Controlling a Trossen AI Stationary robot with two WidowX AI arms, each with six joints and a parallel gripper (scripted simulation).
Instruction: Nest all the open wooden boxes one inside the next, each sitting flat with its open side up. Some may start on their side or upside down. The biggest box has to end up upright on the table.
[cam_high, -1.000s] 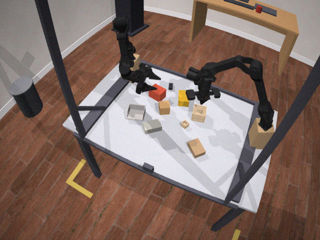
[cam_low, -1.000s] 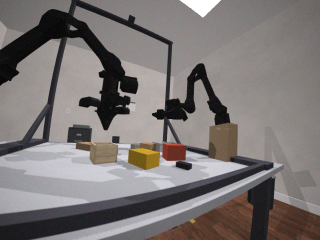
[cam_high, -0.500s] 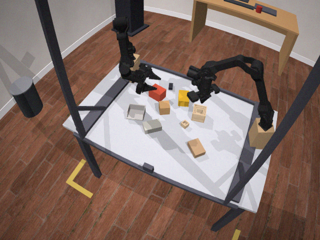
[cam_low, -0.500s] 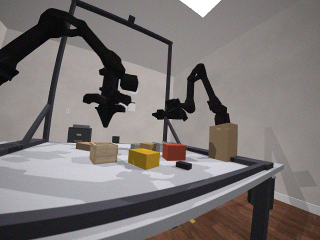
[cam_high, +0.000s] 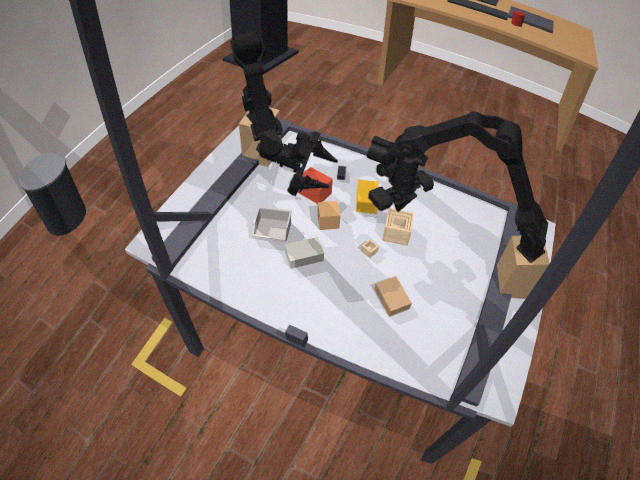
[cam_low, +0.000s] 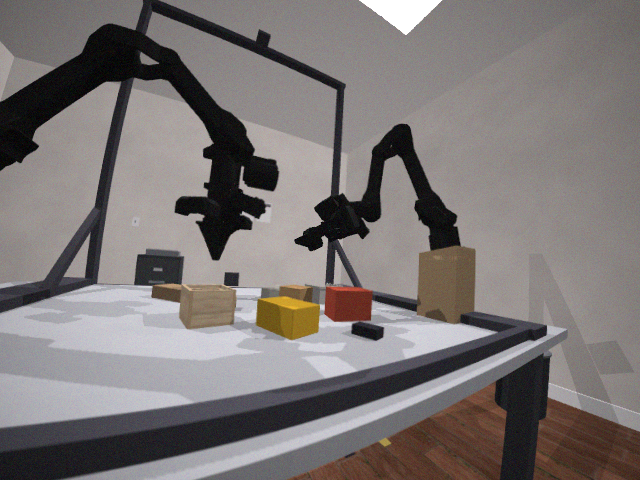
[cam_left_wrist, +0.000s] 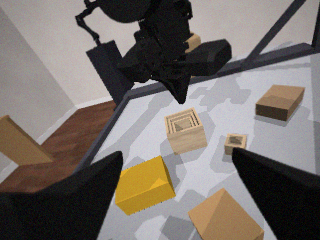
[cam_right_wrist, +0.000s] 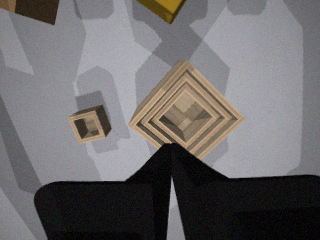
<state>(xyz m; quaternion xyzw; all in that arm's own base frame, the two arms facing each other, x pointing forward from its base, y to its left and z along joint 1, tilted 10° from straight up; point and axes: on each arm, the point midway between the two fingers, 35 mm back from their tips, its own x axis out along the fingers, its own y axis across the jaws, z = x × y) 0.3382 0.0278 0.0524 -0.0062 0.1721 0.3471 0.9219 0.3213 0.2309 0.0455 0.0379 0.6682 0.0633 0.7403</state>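
The tan cube is 10 mm behind my left hand, 40 mm to the right of it and 160 mm below it. Round my left hand: red block: 70 mm ahead, 70 mm to the left, 160 mm below; grey block: 150 mm behind, 50 mm to the right, 170 mm below; white tray: 130 mm behind, 80 mm to the left, 160 mm below.
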